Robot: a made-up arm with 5 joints. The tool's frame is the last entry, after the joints. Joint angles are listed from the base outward. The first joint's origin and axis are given. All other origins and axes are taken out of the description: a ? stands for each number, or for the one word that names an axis. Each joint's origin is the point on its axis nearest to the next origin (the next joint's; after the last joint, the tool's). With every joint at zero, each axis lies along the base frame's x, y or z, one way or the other. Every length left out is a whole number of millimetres.
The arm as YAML. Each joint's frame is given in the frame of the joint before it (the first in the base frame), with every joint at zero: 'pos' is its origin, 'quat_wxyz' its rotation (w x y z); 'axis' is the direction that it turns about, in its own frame. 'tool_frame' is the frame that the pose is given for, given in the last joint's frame.
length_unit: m
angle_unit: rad
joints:
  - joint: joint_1
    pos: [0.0, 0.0, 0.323]
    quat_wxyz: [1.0, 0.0, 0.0, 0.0]
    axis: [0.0, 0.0, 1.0]
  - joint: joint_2
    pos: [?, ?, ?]
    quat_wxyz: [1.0, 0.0, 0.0, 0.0]
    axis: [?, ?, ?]
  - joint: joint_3
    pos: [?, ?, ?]
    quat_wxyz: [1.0, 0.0, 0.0, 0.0]
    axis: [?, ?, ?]
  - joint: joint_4
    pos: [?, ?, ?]
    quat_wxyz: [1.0, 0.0, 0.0, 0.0]
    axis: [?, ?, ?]
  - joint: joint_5
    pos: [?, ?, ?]
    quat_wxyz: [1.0, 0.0, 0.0, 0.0]
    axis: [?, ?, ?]
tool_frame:
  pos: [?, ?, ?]
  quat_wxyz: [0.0, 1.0, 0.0, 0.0]
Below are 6 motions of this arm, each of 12 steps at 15 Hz.
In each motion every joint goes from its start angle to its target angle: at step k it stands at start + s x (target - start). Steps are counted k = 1, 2, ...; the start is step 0. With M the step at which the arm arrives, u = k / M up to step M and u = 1 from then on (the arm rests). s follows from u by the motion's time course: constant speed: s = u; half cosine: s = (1 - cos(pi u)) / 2; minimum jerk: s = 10 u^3 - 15 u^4 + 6 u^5.
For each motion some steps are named. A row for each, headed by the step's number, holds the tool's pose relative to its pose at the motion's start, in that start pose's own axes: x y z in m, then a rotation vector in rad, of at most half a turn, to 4 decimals.
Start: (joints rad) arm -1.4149 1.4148 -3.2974 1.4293 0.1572
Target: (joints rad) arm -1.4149 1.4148 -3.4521 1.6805 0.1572
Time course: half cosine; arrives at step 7
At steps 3, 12:
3: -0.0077 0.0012 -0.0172 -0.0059 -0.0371 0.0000
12: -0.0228 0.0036 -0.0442 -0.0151 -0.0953 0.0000

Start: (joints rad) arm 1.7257 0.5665 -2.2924 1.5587 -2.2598
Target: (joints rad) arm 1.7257 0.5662 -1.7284 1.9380 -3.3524
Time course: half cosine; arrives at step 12
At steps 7, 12:
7: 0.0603 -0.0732 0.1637 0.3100 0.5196 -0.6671
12: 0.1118 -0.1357 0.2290 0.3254 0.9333 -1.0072

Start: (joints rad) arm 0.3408 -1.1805 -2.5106 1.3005 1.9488
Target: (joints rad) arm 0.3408 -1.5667 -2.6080 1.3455 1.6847
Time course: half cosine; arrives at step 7
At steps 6, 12:
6: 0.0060 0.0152 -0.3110 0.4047 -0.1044 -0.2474
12: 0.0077 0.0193 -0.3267 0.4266 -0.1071 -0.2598

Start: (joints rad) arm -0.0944 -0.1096 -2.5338 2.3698 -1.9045
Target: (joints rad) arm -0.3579 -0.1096 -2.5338 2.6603 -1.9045
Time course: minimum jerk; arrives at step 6
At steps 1, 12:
1: -0.0018 -0.0022 0.0011 0.0106 0.0010 0.0090
12: -0.0385 -0.0696 0.0240 0.2840 0.0626 0.2622

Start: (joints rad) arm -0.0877 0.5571 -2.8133 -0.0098 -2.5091
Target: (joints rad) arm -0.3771 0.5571 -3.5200 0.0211 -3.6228
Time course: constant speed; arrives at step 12
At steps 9, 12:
9: -0.2031 0.1009 -0.1615 0.0180 -0.5425 -0.9938
12: -0.2367 0.1421 -0.2367 0.1077 -0.7334 -1.3195

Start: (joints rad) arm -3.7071 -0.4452 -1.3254 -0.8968 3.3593
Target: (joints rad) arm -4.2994 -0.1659 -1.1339 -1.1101 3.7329
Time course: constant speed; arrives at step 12
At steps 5, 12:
5: 0.0656 -0.0878 -0.0215 0.1498 0.0658 -0.0580
12: 0.1005 -0.2357 -0.0934 0.4041 0.0963 -0.1210

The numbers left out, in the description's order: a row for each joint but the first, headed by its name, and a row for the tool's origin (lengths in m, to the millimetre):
joint_2: xyz 0.0 0.0 0.0, axis 0.0 1.0 0.0
joint_3: xyz 0.051 0.0 0.27, axis 0.0 1.0 0.0
joint_4: xyz 0.079 0.0 -0.347, axis 0.0 1.0 0.0
joint_5: xyz 0.112 0.0 -0.143, axis 0.0 0.0 -1.0
tool: xyz 0.0 0.0 0.0

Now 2 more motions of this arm.
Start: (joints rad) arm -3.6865 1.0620 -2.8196 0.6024 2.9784
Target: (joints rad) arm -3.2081 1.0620 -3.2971 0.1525 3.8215
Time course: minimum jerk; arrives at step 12
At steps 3, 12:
3: -0.0301 0.0327 -0.0255 -0.0345 -0.1008 0.0694
12: -0.1658 0.2316 -0.3511 -0.7321 -0.7748 0.7884

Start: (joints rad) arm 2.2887 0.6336 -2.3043 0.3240 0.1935
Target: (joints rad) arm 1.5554 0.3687 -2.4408 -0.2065 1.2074
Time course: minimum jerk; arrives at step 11
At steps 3, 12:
3: 0.0479 0.0560 -0.0353 -0.0595 0.1401 0.1459
12: 0.2346 0.2589 -0.4211 0.0092 1.1818 0.7153

